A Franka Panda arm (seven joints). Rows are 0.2 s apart.
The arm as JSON. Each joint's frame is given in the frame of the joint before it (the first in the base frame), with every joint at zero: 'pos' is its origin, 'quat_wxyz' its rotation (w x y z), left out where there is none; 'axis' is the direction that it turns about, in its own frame. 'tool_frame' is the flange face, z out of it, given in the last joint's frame.
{
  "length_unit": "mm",
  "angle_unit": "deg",
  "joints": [
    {
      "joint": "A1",
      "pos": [
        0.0,
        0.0,
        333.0
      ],
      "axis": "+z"
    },
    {
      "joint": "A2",
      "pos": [
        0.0,
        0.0,
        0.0
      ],
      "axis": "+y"
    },
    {
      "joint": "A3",
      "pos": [
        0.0,
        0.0,
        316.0
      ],
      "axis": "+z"
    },
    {
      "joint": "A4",
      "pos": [
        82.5,
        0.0,
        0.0
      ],
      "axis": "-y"
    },
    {
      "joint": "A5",
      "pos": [
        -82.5,
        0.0,
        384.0
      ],
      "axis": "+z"
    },
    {
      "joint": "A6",
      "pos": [
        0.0,
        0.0,
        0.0
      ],
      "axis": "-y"
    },
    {
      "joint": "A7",
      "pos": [
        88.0,
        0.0,
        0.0
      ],
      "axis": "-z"
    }
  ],
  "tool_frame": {
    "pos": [
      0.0,
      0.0,
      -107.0
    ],
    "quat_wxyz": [
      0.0,
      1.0,
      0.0,
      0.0
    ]
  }
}
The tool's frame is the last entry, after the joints.
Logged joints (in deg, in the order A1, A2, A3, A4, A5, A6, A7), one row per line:
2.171 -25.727 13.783 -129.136 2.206 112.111 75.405
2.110 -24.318 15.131 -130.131 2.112 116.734 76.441
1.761 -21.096 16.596 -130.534 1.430 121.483 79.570
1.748 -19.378 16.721 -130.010 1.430 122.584 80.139
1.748 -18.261 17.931 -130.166 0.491 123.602 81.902
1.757 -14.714 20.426 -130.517 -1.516 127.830 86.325
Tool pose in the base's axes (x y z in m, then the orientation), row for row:
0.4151 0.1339 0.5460 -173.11 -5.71 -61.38
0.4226 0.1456 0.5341 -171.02 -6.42 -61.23
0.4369 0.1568 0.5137 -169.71 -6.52 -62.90
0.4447 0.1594 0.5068 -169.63 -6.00 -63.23
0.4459 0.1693 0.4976 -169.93 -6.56 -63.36
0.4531 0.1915 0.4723 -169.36 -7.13 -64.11
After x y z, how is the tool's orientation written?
As angles about the fixed x, y, z axes (roll, pitch, yaw), in degrees.
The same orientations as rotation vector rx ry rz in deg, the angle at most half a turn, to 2 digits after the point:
-152.06 89.64 -12.99
-150.88 88.39 -15.43
-148.77 89.94 -16.61
-148.25 90.29 -16.00
-148.62 90.68 -16.55
-147.89 91.42 -17.77

